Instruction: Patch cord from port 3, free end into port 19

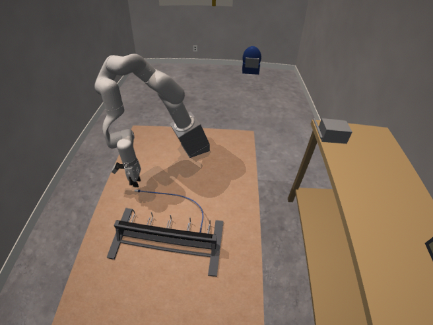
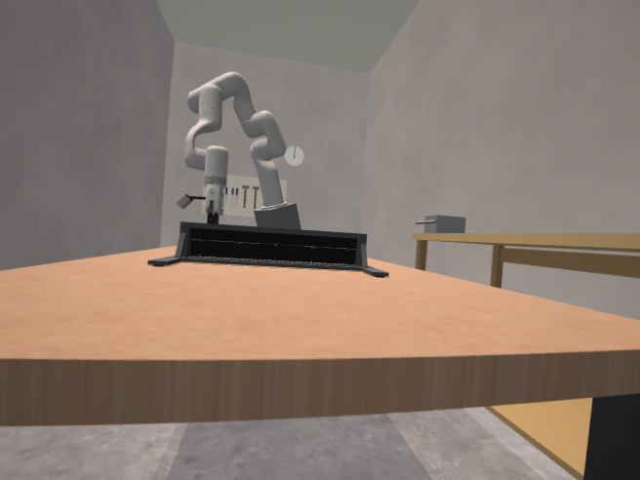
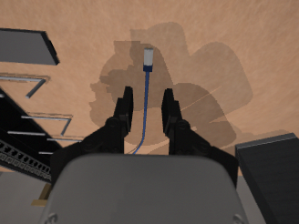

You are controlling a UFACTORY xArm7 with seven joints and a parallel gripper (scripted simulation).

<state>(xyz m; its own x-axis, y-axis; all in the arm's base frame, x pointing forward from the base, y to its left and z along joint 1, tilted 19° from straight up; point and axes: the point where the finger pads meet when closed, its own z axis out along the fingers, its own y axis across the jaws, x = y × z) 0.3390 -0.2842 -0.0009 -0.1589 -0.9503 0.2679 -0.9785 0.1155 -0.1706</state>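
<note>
Right now the cord end is 20 mm to the right of my hand and 80 mm below it.
</note>
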